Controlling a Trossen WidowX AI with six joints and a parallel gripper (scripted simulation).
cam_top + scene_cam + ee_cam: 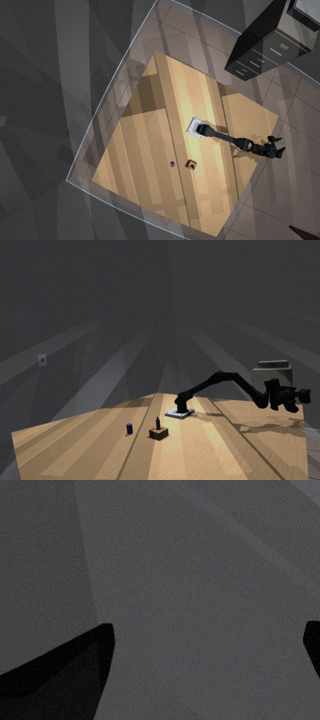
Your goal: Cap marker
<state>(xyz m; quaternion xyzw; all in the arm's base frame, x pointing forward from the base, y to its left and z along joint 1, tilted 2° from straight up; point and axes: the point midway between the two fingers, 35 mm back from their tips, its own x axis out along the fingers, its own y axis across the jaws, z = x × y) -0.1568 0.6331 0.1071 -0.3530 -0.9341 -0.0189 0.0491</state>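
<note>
Now: the purple cap 540 mm ahead of my gripper tip, 740 mm to the right of it and 130 mm below it.
</note>
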